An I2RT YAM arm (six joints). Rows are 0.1 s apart.
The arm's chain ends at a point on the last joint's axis. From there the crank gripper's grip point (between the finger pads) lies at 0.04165 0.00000 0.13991 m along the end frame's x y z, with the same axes.
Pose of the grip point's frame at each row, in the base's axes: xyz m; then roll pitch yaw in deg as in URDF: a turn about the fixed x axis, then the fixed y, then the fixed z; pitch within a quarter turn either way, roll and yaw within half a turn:
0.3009, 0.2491, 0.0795, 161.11, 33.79, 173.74
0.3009, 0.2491, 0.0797, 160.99, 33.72, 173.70
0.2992, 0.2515, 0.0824, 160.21, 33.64, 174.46
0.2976, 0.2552, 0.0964, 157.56, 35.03, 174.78
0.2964, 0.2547, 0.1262, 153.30, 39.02, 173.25
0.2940, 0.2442, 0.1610, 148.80, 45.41, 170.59
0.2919, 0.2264, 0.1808, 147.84, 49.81, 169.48
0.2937, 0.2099, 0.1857, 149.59, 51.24, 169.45
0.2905, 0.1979, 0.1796, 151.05, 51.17, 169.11
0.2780, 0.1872, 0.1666, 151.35, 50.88, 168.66
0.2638, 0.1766, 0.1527, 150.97, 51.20, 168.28
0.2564, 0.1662, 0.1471, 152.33, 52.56, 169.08
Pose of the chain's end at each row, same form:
0.2572, 0.2083, 0.2127, 161.11, 33.79, 173.74
0.2573, 0.2081, 0.2128, 160.99, 33.72, 173.70
0.2566, 0.2080, 0.2151, 160.21, 33.64, 174.46
0.2528, 0.2057, 0.2262, 157.56, 35.03, 174.78
0.2430, 0.1977, 0.2495, 153.30, 39.02, 173.25
0.2269, 0.1819, 0.2747, 148.80, 45.41, 170.59
0.2158, 0.1648, 0.2891, 147.84, 49.81, 169.48
0.2139, 0.1527, 0.2937, 149.59, 51.24, 169.45
0.2097, 0.1445, 0.2888, 151.05, 51.17, 169.11
0.1972, 0.1350, 0.2764, 151.35, 50.88, 168.66
0.1822, 0.1242, 0.2618, 150.97, 51.20, 168.28
0.1724, 0.1162, 0.2555, 152.33, 52.56, 169.08

